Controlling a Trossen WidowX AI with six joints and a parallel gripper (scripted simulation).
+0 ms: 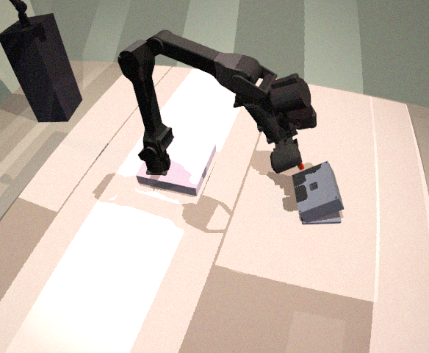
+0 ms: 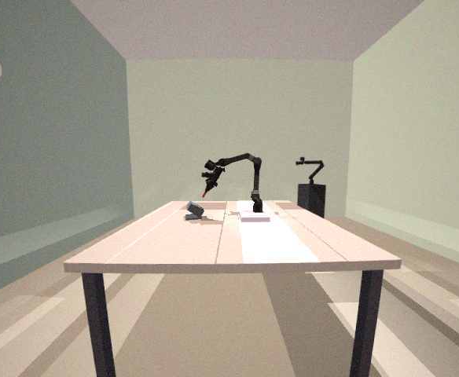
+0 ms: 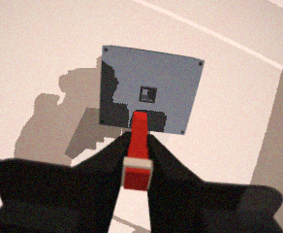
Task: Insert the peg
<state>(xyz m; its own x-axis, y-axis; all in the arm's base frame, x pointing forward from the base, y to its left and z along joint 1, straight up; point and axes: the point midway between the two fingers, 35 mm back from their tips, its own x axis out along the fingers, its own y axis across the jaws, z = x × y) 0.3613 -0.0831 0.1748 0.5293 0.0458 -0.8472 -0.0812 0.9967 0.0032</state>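
My gripper tip is 80 mm short of the panel and 120 mm above it. Also, from my gripper tip: red square peg (10 mm behind, 10 mm above).
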